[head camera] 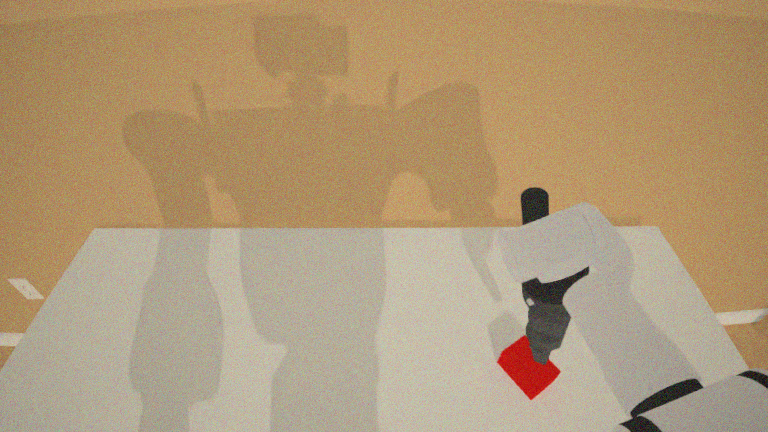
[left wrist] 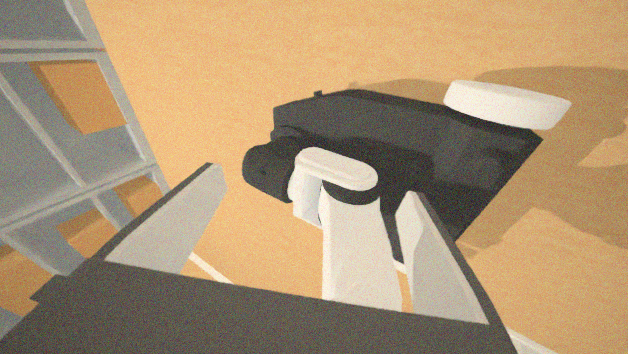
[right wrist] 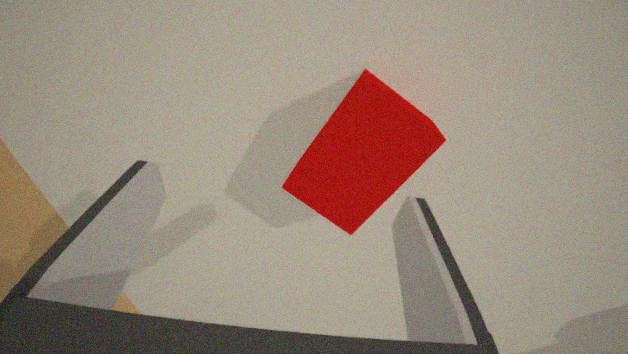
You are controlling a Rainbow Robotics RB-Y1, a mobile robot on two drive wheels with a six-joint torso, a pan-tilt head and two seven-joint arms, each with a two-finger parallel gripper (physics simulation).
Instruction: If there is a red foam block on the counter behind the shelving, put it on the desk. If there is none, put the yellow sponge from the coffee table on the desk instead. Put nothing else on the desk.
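Frame: origin at the robot's base, x ahead, y right, z down, level; metres.
Seen in the pictures: left gripper, fingertip midpoint: [left wrist: 311, 189]; right gripper, fingertip midpoint: [head camera: 551, 333] [right wrist: 283, 196].
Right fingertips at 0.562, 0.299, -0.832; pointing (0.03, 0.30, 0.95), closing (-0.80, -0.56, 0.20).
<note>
A point is followed by its place in that frame, as x, y, z.
A red foam block [head camera: 526, 370] @[0.527, 0.262, -0.766] [right wrist: 365, 155] @[0.535, 0.280, -0.766] is at the pale table top [head camera: 429, 376] @[0.548, 0.094, -0.721] [right wrist: 525, 175] @[0.438, 0.207, -0.721], with its shadow beside it. I cannot tell whether it lies flat or is tilted. My right gripper [head camera: 542, 361] [right wrist: 283, 196] @[0.562, 0.299, -0.832] is open and empty. In the right wrist view the block shows beyond the fingertips, towards the right finger; in the head camera the gripper covers part of it. My left gripper [left wrist: 311, 189] @[-0.189, -0.264, -0.582] is open and empty, over the floor beside my own base. The yellow sponge does not show.
In the left wrist view, grey open shelving [left wrist: 121, 100] @[-2.163, 0.150, -0.049] stands at the left, and my dark wheeled base [left wrist: 350, 115] @[-0.296, -0.181, -0.170] fills the middle. The table's far edge runs across the head camera view, with wood-coloured floor [head camera: 644, 134] @[0.983, 0.656, -0.961] beyond it. My shadow falls across table and floor.
</note>
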